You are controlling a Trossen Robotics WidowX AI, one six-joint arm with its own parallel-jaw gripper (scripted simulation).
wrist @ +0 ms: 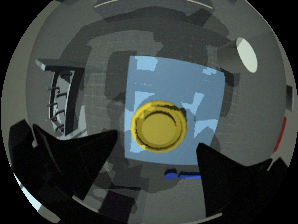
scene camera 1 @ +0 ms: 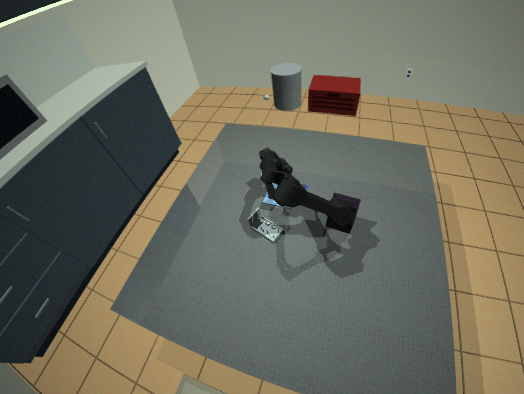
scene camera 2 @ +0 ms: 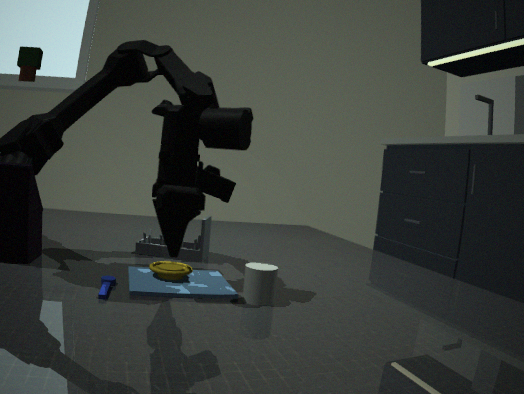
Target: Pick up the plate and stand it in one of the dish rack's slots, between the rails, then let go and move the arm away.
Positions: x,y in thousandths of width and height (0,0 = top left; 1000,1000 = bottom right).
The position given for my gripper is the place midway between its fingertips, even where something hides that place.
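There's a yellow plate (wrist: 535,565), and there's a cup (wrist: 797,252) too. You'd find a grey dish rack (scene camera 2: 379,638), which the wrist view shows as well (wrist: 220,373), and a light blue mat at (scene camera 2: 272,714) and at (wrist: 666,404). As for my gripper (scene camera 2: 325,636), (wrist: 532,636), it's open and holding nothing.
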